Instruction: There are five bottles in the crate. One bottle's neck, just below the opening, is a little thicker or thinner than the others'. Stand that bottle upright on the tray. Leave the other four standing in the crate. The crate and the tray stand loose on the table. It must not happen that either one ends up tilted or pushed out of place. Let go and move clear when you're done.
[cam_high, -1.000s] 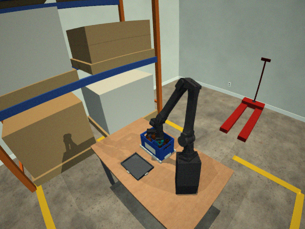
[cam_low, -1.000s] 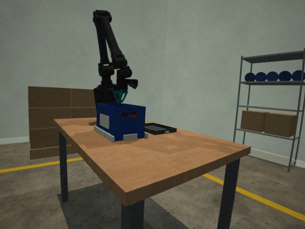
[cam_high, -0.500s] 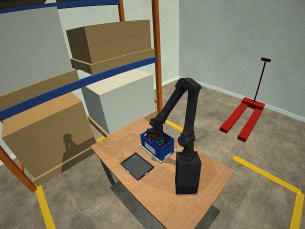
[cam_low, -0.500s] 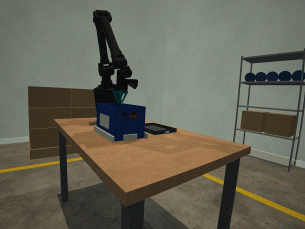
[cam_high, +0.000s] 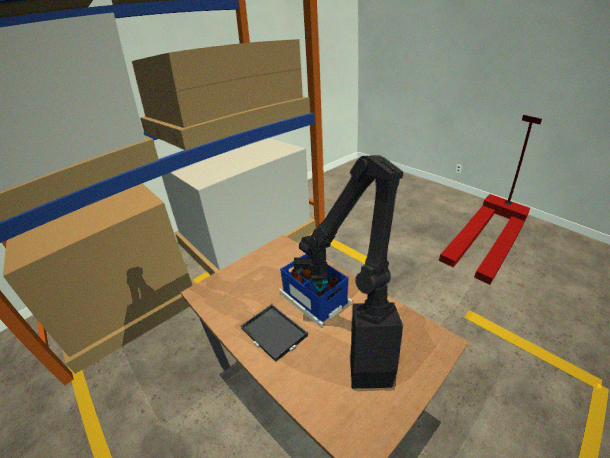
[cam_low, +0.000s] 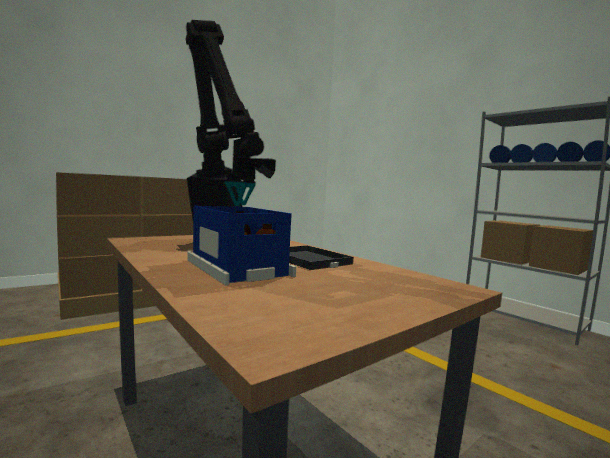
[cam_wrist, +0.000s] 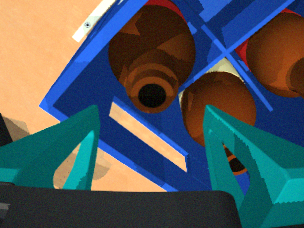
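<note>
My hand is 11 cm above the crate, 8 cm short of it and 5 cm to the left of it. From my hand the other things lie so: bottle 18 cm ahead, 10 cm below, 2 cm to the right; then dark tray 23 cm to the left, 18 cm below, 9 cm ahead.
</note>
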